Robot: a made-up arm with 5 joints. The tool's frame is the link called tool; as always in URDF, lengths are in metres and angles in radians.
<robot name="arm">
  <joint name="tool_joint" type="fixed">
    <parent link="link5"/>
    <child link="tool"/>
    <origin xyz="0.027 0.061 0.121"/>
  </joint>
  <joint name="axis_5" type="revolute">
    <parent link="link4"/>
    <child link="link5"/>
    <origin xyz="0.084 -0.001 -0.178"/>
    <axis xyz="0 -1 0"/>
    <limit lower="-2.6" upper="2.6" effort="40" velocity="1.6"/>
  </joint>
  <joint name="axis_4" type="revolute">
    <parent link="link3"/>
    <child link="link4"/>
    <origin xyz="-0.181 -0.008 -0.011"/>
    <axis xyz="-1 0 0"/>
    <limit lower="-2.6" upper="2.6" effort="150" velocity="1.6"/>
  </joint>
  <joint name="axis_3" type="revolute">
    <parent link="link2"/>
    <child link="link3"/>
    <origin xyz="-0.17 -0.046 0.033"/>
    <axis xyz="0 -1 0"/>
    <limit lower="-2.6" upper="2.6" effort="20" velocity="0.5"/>
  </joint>
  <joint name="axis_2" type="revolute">
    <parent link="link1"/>
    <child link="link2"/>
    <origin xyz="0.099 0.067 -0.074"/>
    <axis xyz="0 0 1"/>
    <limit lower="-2.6" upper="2.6" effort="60" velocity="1.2"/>
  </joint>
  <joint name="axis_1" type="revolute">
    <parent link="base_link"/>
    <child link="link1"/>
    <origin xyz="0 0 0.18"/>
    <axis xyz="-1 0 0"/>
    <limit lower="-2.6" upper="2.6" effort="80" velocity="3"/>
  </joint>
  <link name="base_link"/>
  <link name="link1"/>
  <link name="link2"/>
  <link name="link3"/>
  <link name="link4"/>
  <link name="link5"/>
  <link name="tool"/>
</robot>
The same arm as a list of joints. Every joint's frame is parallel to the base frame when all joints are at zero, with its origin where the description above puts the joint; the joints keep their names.
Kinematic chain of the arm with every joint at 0, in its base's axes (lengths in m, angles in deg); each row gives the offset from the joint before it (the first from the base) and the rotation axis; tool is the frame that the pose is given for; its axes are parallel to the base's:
axis_1: xyz 0.0000 0.0000 0.1800 axis -x
axis_2: xyz 0.0990 0.0670 -0.0740 axis +z
axis_3: xyz -0.1700 -0.0460 0.0330 axis -y
axis_4: xyz -0.1810 -0.0080 -0.0110 axis -x
axis_5: xyz 0.0840 -0.0010 -0.1780 axis -y
tool: xyz 0.0270 0.0610 0.1210
Joint limits (deg, base to tool): -148.97..148.97 -148.97..148.97 -148.97..148.97 -148.97..148.97 -148.97..148.97

